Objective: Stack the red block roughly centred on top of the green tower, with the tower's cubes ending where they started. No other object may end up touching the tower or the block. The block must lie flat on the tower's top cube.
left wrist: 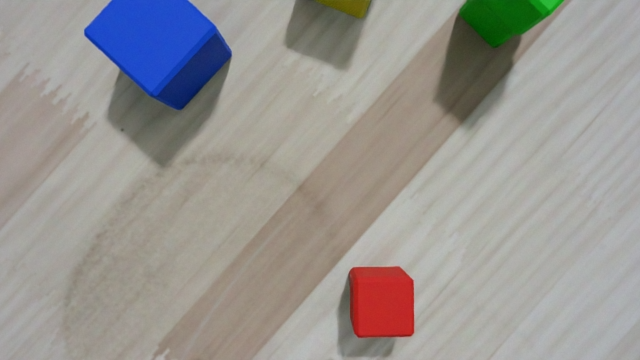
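Places are measured from the left arm's base along level axes (x back, y right, z up), in metres.
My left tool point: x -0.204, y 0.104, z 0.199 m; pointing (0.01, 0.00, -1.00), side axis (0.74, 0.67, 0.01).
Behind a point stands the place of what it marks.
The red block (382,302) {x -0.209, y 0.112, z 0.029 m} lies flat on the wooden table at the bottom right of centre in the left wrist view, apart from the other objects. The green tower (505,17) {x -0.258, y 0.251, z 0.035 m} stands at the top right; its upper part is cut off by the frame's edge, so its top cube does not show fully. The fingers of my left gripper do not show in this view, and neither does my right gripper.
A large blue block (155,42) {x -0.367, y 0.131, z 0.044 m} stands at the upper left. Part of a yellow block (350,6) {x -0.320, y 0.213, z 0.013 m} shows at the top edge, between the blue block and the green tower. The wooden table (320,210) {x -0.259, y 0.123, z 0.000 m} has a darker diagonal plank and a faint round stain.
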